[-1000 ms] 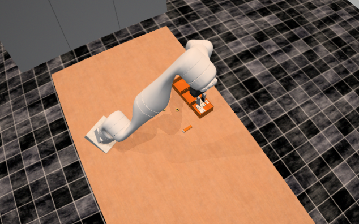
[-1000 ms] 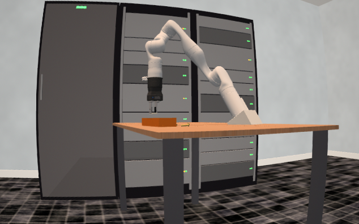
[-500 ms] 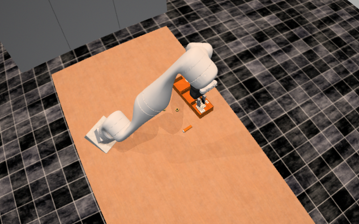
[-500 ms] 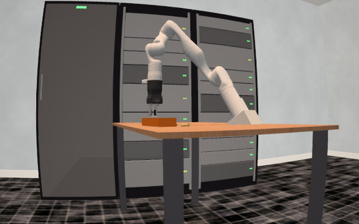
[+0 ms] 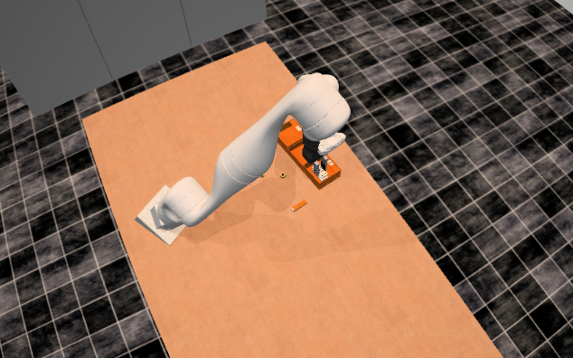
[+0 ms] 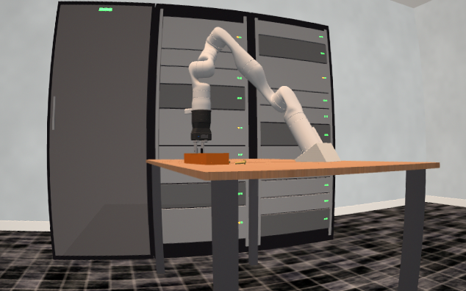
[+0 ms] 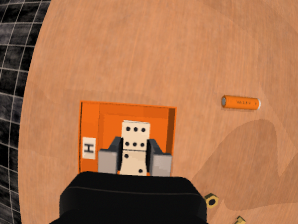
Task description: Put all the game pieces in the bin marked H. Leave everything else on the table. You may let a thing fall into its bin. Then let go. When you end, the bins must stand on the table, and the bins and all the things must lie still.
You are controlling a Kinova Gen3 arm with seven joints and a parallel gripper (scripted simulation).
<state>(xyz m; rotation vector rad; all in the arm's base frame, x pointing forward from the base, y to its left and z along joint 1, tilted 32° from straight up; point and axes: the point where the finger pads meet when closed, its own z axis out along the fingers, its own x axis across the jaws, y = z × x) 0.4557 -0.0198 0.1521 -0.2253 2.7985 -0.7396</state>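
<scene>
My hand is 10 mm above the white spotted game piece. The rest, counted from my hand: nut 100 mm behind, 60 mm to the left, 40 mm below; then orange battery 110 mm behind, 60 mm to the right, 40 mm below; then bin H 80 mm to the left, 20 mm below.
</scene>
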